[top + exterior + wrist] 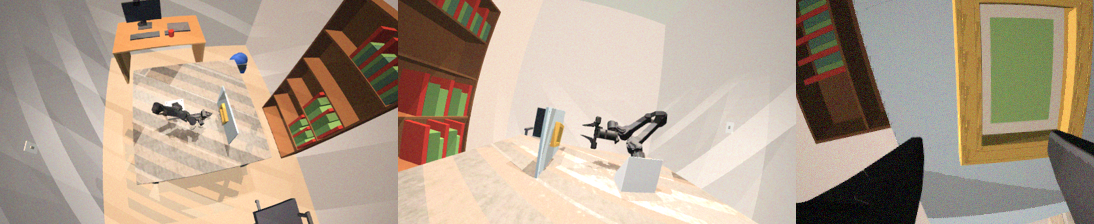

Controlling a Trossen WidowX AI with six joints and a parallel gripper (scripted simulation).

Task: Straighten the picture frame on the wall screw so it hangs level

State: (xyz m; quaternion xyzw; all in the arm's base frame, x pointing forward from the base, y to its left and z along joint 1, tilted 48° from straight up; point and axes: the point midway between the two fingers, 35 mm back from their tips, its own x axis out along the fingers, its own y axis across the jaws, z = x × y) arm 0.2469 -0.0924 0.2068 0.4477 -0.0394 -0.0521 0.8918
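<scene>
Right now my gripper tip is 130 mm short of the picture frame and 50 mm above it. The rest, counted from my gripper tip: wall panel 140 mm ahead, 20 mm to the right, 60 mm below.
</scene>
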